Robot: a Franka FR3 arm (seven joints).
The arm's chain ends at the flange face. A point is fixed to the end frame.
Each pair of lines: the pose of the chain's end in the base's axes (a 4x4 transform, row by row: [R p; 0 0 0 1], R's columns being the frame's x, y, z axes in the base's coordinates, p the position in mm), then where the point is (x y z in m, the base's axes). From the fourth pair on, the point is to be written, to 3 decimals.
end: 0.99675, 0.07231, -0.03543, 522.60; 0.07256, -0.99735, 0.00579, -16.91; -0.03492, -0.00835, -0.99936, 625.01; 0, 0, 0, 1
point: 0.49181 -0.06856 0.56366
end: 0.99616, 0.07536, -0.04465, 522.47; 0.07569, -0.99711, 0.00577, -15.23; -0.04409, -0.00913, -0.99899, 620.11; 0, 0, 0, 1
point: 0.49127 -0.06697 0.55904
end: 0.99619, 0.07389, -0.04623, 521.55; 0.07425, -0.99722, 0.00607, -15.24; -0.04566, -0.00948, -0.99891, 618.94; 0, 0, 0, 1
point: 0.49018 -0.06692 0.55791
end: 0.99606, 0.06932, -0.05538, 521.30; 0.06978, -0.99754, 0.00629, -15.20; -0.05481, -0.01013, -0.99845, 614.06; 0, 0, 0, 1
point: 0.489 -0.067 0.553
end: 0.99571, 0.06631, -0.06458, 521.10; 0.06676, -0.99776, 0.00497, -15.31; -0.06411, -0.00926, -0.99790, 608.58; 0, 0, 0, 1
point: 0.488 -0.067 0.548
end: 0.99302, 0.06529, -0.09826, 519.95; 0.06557, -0.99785, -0.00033, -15.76; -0.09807, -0.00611, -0.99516, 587.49; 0, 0, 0, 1
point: 0.485 -0.068 0.529
